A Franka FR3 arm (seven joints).
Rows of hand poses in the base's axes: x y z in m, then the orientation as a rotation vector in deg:
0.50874 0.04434 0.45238 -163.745 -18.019 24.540
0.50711 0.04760 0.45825 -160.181 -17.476 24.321
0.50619 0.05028 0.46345 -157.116 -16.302 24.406
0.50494 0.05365 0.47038 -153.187 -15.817 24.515
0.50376 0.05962 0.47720 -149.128 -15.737 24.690
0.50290 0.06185 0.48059 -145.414 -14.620 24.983
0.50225 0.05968 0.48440 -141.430 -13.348 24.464
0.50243 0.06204 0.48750 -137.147 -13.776 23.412
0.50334 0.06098 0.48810 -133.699 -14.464 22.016
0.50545 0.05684 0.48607 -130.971 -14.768 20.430
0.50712 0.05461 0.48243 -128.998 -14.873 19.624
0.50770 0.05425 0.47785 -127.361 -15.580 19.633
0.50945 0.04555 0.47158 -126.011 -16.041 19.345
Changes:
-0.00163 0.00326 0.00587 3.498 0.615 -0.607
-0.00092 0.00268 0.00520 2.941 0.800 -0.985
-0.00125 0.00337 0.00693 3.780 0.909 -0.560
-0.00118 0.00597 0.00682 3.899 0.933 -0.263
-0.00086 0.00223 0.00339 3.499 1.159 -0.954
-0.00065 -0.00217 0.00381 3.908 0.703 -1.280
0.00018 0.00236 0.00310 4.387 -0.019 -0.213
0.00091 -0.00106 0.00060 3.653 -0.510 -0.065
0.00211 -0.00414 -0.00203 2.966 -0.689 -0.366
0.00167 -0.00223 -0.00364 2.076 -0.235 -0.234
0.00058 -0.00036 -0.00458 1.619 0.067 0.491
0.00175 -0.00870 -0.00627 1.384 -0.110 0.218

